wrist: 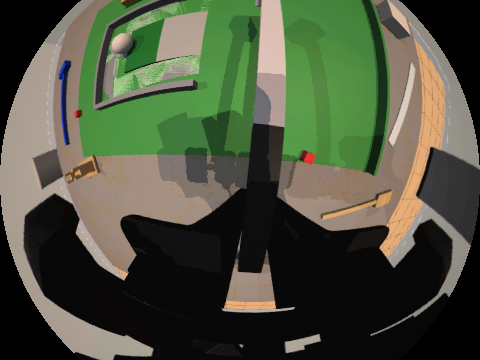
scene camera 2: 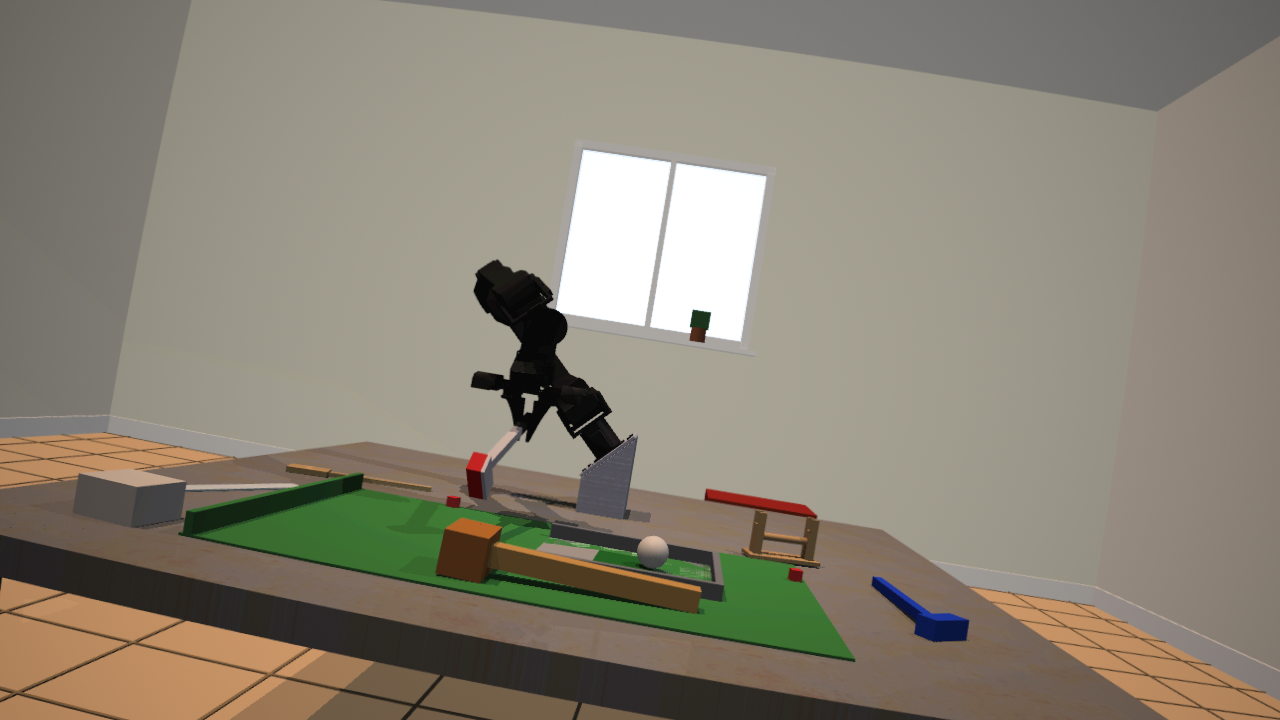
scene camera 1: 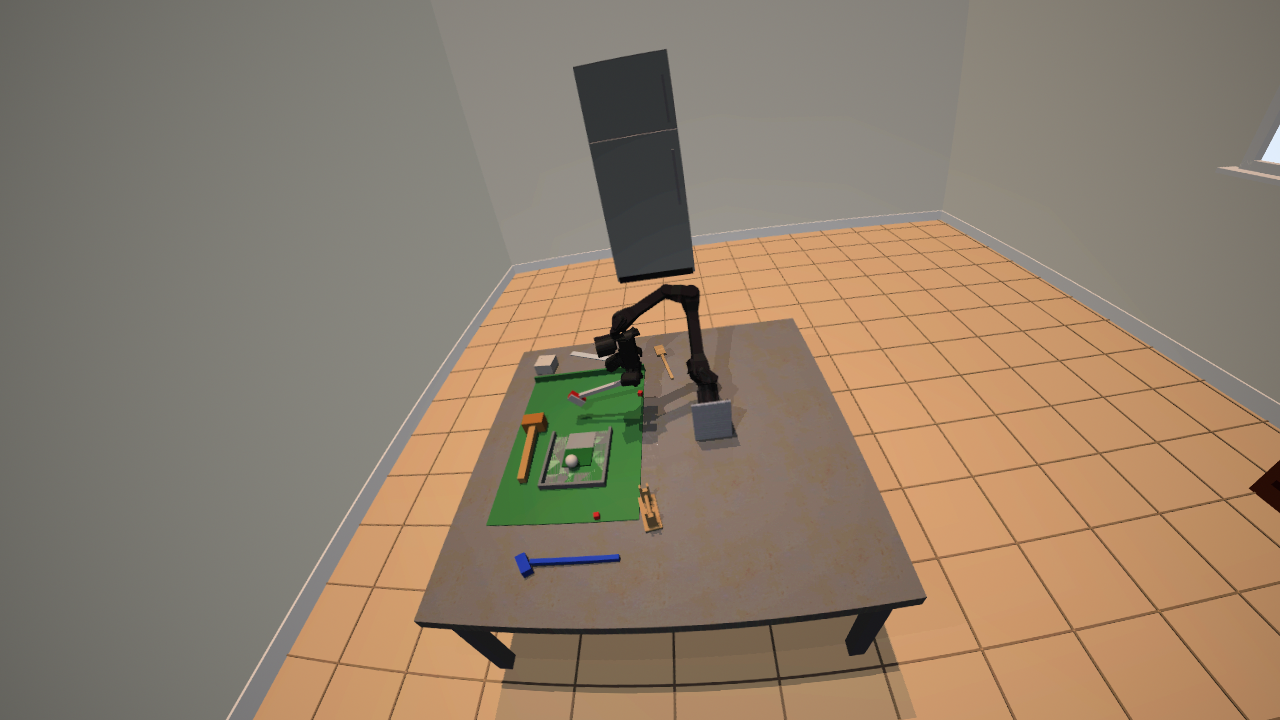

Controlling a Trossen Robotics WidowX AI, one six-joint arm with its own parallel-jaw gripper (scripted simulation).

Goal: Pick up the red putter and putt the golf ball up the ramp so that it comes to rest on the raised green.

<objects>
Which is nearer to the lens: the blue putter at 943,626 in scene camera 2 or the orange mallet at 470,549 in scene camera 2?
The orange mallet.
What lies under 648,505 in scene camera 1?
A wooden stand.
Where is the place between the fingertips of my gripper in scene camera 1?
636,385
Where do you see a blue putter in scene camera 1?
524,565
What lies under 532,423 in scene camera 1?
An orange mallet.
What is my gripper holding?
A red putter.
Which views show my gripper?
The wrist view, scene camera 2 and scene camera 1: all of them.
</objects>
